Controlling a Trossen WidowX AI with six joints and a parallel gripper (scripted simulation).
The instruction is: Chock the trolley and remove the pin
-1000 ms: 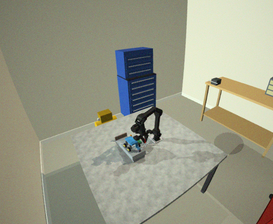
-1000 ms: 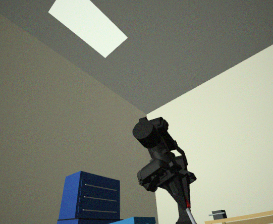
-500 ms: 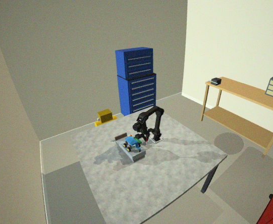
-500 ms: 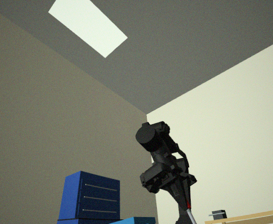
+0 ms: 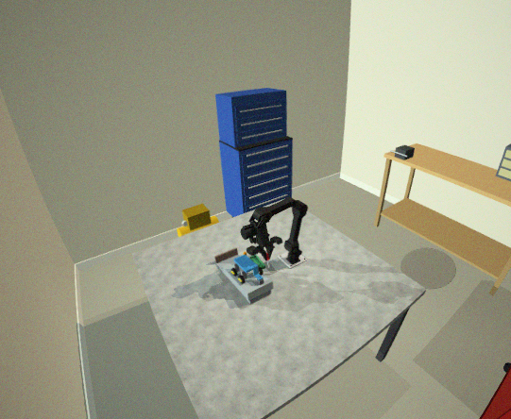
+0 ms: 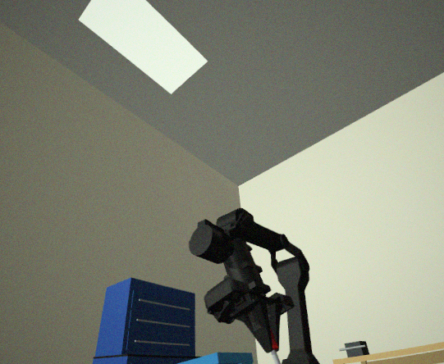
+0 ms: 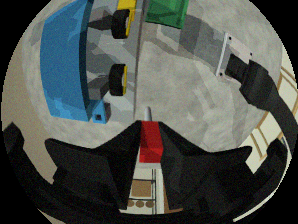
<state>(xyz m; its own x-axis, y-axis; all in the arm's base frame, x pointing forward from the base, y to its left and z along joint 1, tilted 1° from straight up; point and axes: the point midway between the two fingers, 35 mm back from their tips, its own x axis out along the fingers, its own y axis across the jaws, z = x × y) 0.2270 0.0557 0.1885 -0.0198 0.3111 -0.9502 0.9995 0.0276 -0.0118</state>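
The green tray lies 170 mm to the right of my gripper tip, 170 mm below it and 20 mm behind it. From my gripper tip the other things lie so: blue-topped trolley 100 mm ahead, 50 mm to the right, 50 mm below; then grey ramp 120 mm below, 100 mm ahead, 60 mm to the right; then red-headed stop pin right at my gripper tip.
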